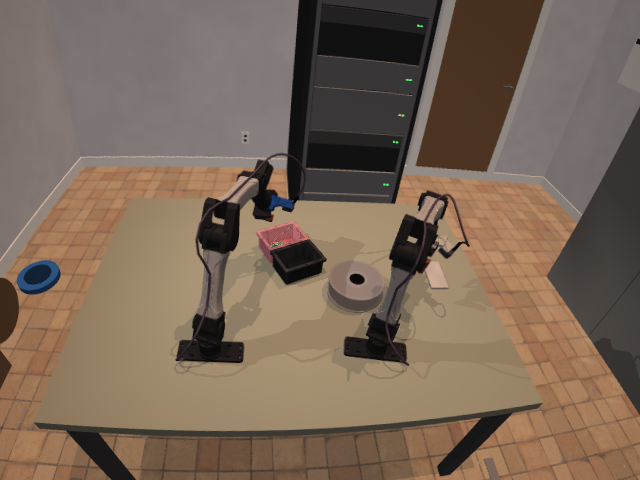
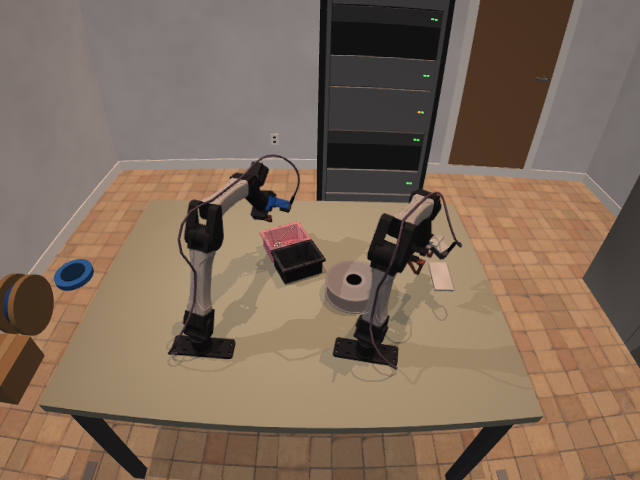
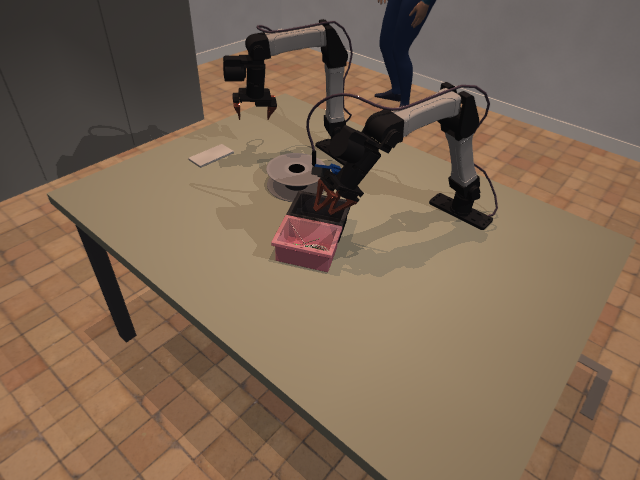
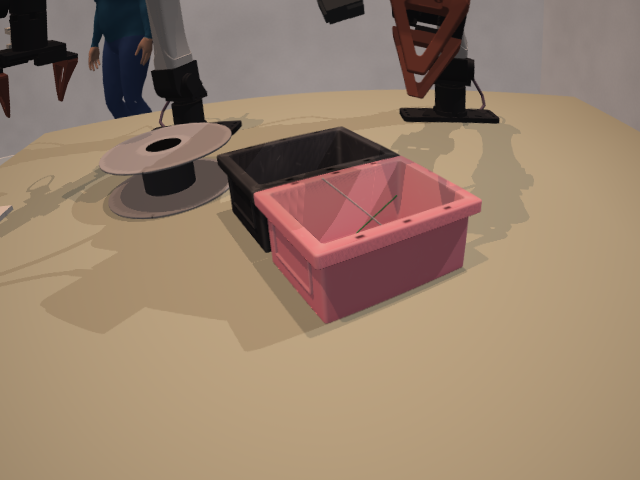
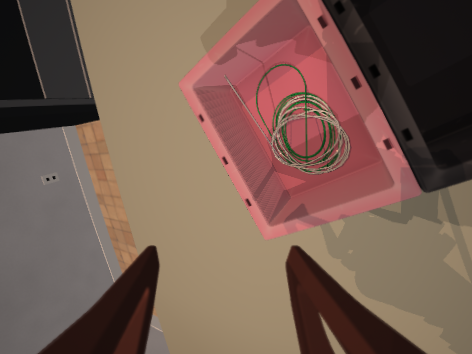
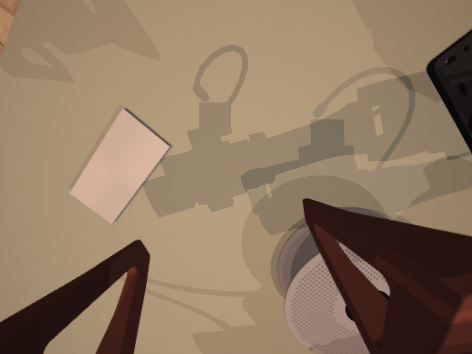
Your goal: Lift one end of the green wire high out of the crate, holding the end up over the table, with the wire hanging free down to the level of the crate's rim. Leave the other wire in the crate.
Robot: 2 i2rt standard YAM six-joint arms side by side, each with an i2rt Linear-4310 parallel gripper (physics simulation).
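Places are measured from the left arm's base along level axes (x back, y right, z up), in millimetres.
Where they show: left gripper, fingertip midpoint: [image 1: 271, 214] [image 2: 272, 214] [image 3: 322, 211] [image 4: 415, 86] [image 5: 224, 255]; right gripper, fingertip midpoint: [image 2: 423, 265] [image 3: 253, 118] [image 4: 35, 108] [image 6: 222, 228]; left arm's base, link origin: [image 1: 210, 352] [image 2: 203, 347] [image 3: 460, 211] [image 4: 450, 117]; right arm's base, link origin: [image 1: 375, 350] [image 2: 365, 352].
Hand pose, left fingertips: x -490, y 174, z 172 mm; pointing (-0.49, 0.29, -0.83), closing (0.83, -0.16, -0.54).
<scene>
Each offset is from my left fingertips to the centre of the thing. "spot": to the spot under its first point.
The pink crate @[dy +43, dx -4, dz -135 mm] [image 1: 264, 246] [image 3: 302, 259] [image 4: 398, 279] [image 5: 345, 206] stands on the table. In it the green wire @[spot: dy +26, dx +11, dz -119 mm] [image 4: 385, 206] [image 5: 284, 64] lies coiled, with a loop beside the coil and a thin stretch slanting up. The white wire @[spot: dy +68, dx -28, dz -84 mm] [image 4: 341, 192] [image 5: 248, 110] is coiled with it, one straight stretch leaning against the crate wall. My left gripper [image 3: 324, 210] [image 4: 418, 84] [image 5: 224, 255] is open and empty, above and to one side of the crates, fingers off both wires. My right gripper [image 3: 253, 118] [image 4: 34, 107] [image 6: 222, 228] is open and empty, high over the table near the spool.
A black crate @[dy +101, dx +109, dz -135 mm] [image 1: 305, 271] [image 4: 245, 217] stands against the pink crate. A grey spool @[dy +304, dx +221, dz -139 mm] [image 1: 343, 281] [image 3: 281, 170] [image 4: 118, 155] stands beside the crates. A pale flat card @[dy +647, dx +129, dz -168 mm] [image 1: 436, 275] [image 3: 210, 155] [image 6: 120, 165] lies on the table, on the right arm's side.
</scene>
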